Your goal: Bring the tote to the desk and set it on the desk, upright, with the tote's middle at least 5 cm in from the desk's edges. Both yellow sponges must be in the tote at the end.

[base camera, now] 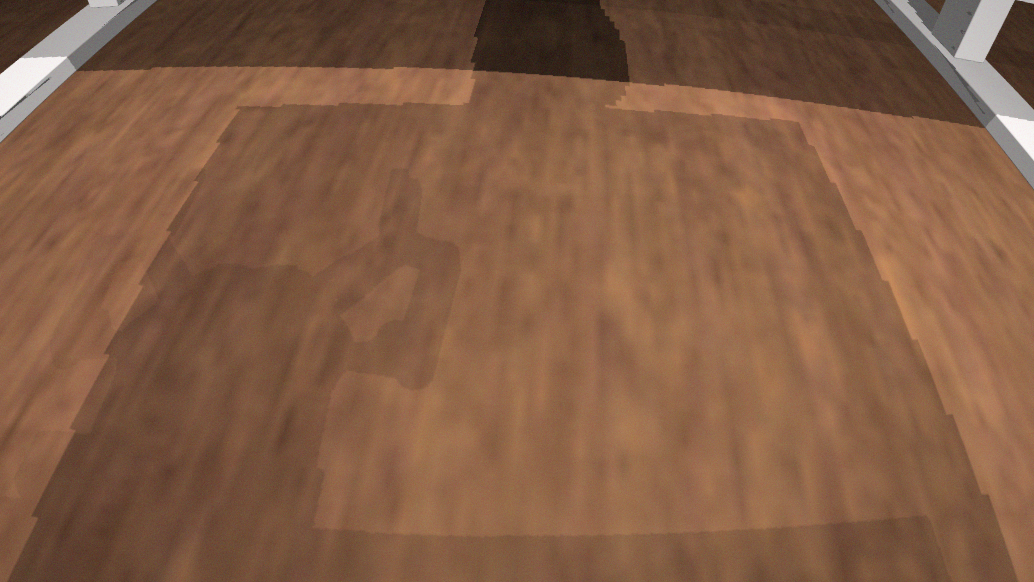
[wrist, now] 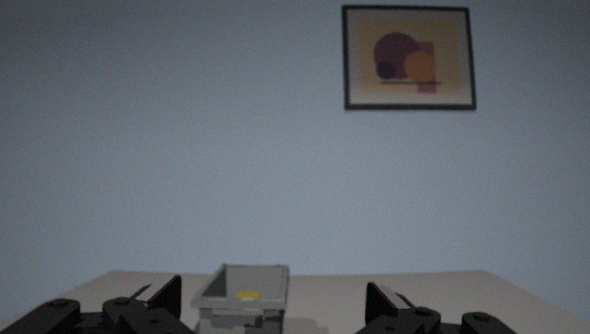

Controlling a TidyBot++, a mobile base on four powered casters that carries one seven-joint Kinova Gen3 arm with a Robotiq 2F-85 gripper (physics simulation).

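Places are measured from the arm's base along level axes (x ahead, y left, z up), in centimetres.
Pixels of known places: gripper, fingertip midpoint: (wrist: 274, 300).
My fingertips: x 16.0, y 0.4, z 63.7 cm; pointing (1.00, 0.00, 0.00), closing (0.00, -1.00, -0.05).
Observation:
Ahead of a thing's pixels: the offset from my fingertips to its top centre. Level surfaces: height alone.
The grey tote @[dx +69.6, dy +7.9, dz -19.4 cm] (wrist: 254, 303) stands upright on the pale desk @[dz -31.4 cm] (wrist: 480, 292), low in the wrist view and left of centre. A small patch of yellow sponge @[dx +76.3, dy +8.6, dz -26.6 cm] (wrist: 248, 295) shows inside it. Whether this is one sponge or part of both cannot be told, as the tote's front wall hides its floor. My gripper (wrist: 274, 300) is open and empty. Its fingers stand wide at the lower left and lower right, and the tote appears beyond them, between the fingers in the view. The tote's lower part is cut off by the frame. Neither tote nor sponges show in the base camera view.
The desk's far edge meets a blue-grey wall (wrist: 225, 150) with a framed picture (wrist: 410, 106). In the base camera view, light grey bars (base camera: 83, 39) (base camera: 947, 68) run along the left and right of the wooden floor @[dz -103.4 cm] (base camera: 578, 325), which carries shadows.

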